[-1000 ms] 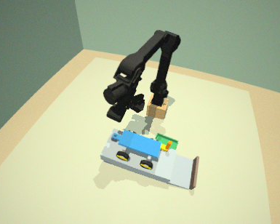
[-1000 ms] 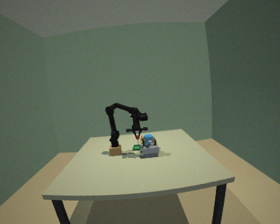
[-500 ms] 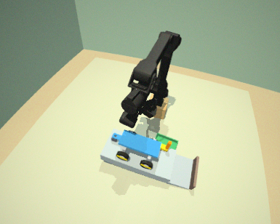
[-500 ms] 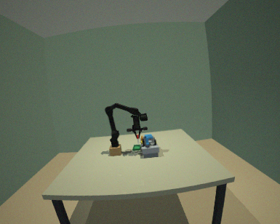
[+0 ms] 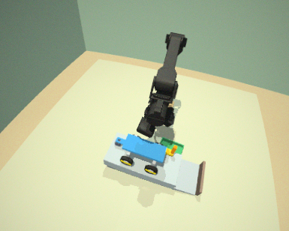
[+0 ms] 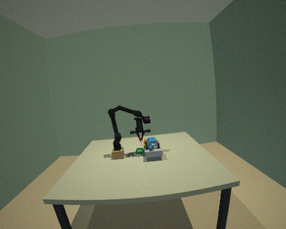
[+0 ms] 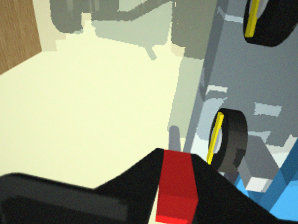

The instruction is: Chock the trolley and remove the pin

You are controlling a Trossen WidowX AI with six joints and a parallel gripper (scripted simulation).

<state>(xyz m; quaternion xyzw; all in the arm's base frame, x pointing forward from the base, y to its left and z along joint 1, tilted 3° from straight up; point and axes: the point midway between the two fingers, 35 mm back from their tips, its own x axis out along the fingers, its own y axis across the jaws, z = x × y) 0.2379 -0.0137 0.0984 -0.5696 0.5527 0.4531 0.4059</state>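
Now: gripper tip 30 mm past the green tray, 130 mm to the right of it and 170 mm above it. Round my gripper tip: brown end stop (80 mm ahead, 300 mm to the left, 130 mm below); then blue trolley (100 mm ahead, 30 mm to the left, 40 mm below); then red-headed stop pin (right at my gripper tip).
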